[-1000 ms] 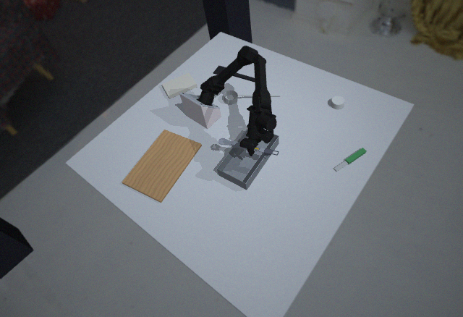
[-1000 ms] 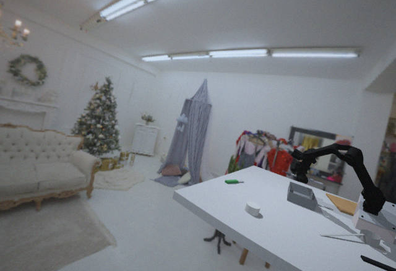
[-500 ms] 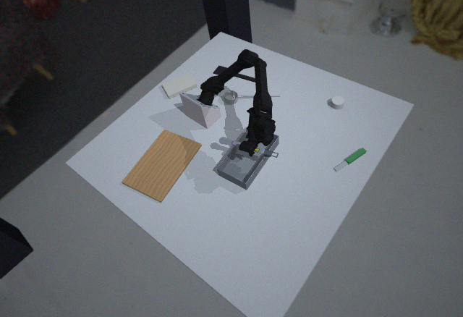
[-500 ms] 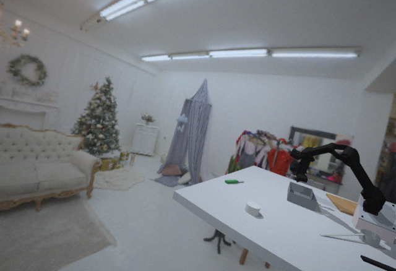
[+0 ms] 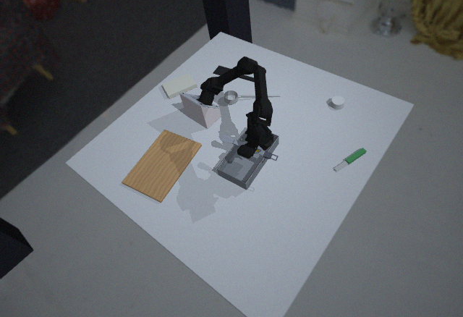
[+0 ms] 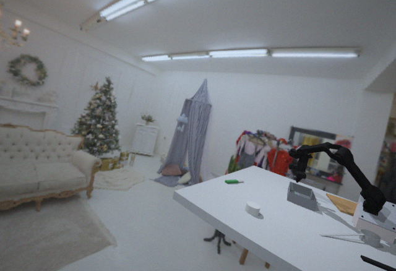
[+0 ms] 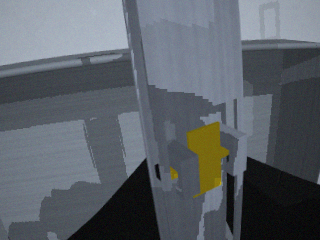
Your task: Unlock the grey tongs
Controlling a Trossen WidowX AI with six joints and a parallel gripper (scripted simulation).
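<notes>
Right now my gripper tip is 40 mm below the yellow lock piece, 20 mm short of it and 10 mm to the right of it. The rest, counted from my gripper tip: wooden board: 370 mm behind, 260 mm to the right, 90 mm below; then green-handled tool: 330 mm ahead, 280 mm to the left, 90 mm below; then grey roasting tin: 70 mm below, 50 mm behind, 20 mm to the left.
</notes>
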